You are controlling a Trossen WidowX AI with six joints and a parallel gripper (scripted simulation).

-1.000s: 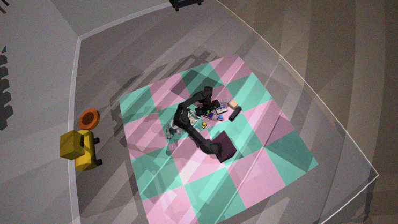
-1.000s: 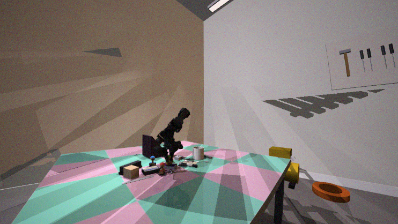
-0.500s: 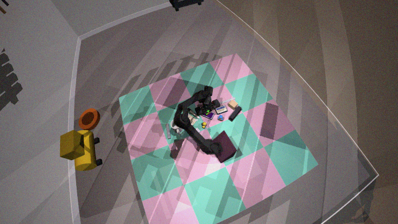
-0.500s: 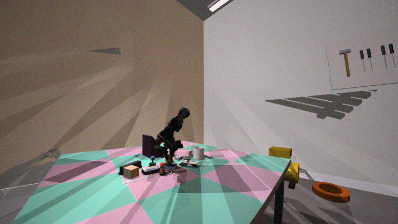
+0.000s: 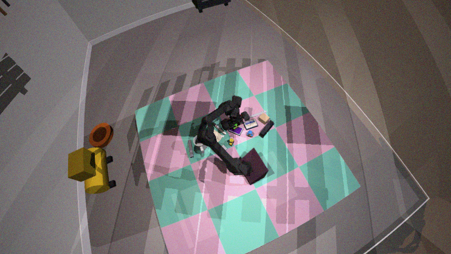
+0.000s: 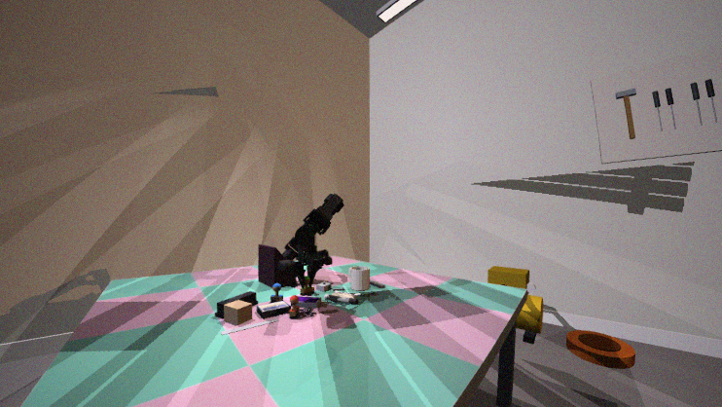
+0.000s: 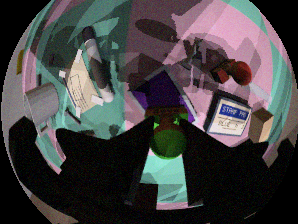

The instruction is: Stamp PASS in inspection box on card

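My gripper tip is 50 mm above the ink pad. Also, from my gripper tip: yellow stamp 90 mm behind, 60 mm to the left, 40 mm below; then green-knobbed stamp right at my gripper tip; then red-knobbed stamp 70 mm to the right, 70 mm ahead, 40 mm below.
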